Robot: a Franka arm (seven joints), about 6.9 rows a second.
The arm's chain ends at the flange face. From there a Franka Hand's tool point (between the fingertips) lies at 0.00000 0.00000 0.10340 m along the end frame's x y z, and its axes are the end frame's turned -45 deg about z.
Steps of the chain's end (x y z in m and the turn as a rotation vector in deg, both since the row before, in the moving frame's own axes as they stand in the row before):
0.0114, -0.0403, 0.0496, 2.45, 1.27, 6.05
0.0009, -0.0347, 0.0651, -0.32, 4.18, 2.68
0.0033, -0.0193, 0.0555, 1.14, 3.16, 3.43
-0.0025, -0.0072, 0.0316, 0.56, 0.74, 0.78
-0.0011, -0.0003, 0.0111, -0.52, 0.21, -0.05
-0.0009, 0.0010, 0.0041, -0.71, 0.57, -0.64
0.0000, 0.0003, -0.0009, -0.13, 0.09, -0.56
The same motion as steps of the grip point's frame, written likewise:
0.0414, -0.0217, 0.0495, 0.83, 2.63, 6.05
0.0300, -0.0180, 0.0648, -3.18, 2.73, 2.68
0.0214, -0.0086, 0.0553, -1.43, 3.04, 3.43
0.0050, -0.0066, 0.0316, -0.13, 0.92, 0.78
-0.0010, -0.0001, 0.0111, -0.52, -0.22, -0.05
-0.0015, 0.0017, 0.0041, -0.91, -0.10, -0.64
-0.0003, 0.0005, -0.0009, -0.16, -0.03, -0.56

